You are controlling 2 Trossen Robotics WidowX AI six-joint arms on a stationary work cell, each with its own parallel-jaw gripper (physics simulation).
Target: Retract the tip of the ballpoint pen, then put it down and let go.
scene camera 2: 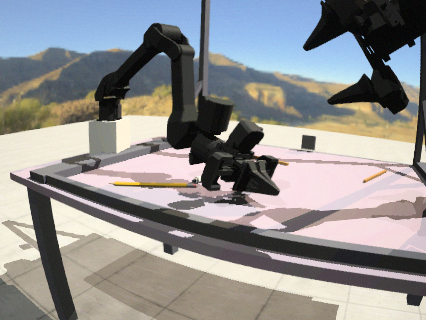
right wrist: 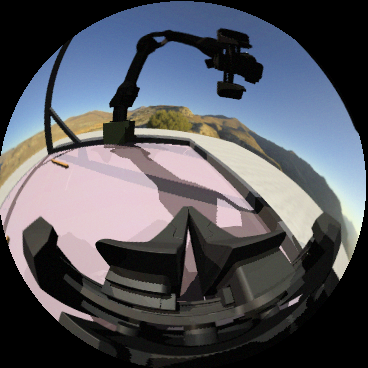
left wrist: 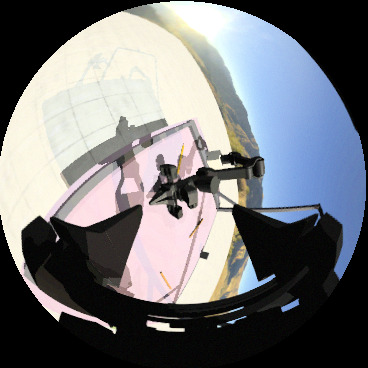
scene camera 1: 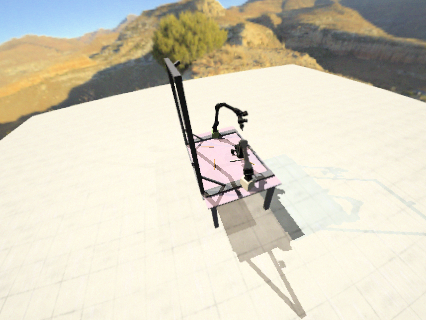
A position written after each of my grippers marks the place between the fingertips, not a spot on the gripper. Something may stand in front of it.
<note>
My left gripper (scene camera 2: 316, 74) is open, holding nothing. Further things: my right gripper (scene camera 2: 278, 193), a raised dark rim (scene camera 2: 56, 175) and a tall black frame (scene camera 1: 175, 73).
My left gripper is seen too in the right wrist view (right wrist: 246, 67) and in the left wrist view (left wrist: 188, 209). My right gripper also shows in the right wrist view (right wrist: 186, 210) and in the left wrist view (left wrist: 148, 203). The raised dark rim is seen too in the right wrist view (right wrist: 290, 245).
</note>
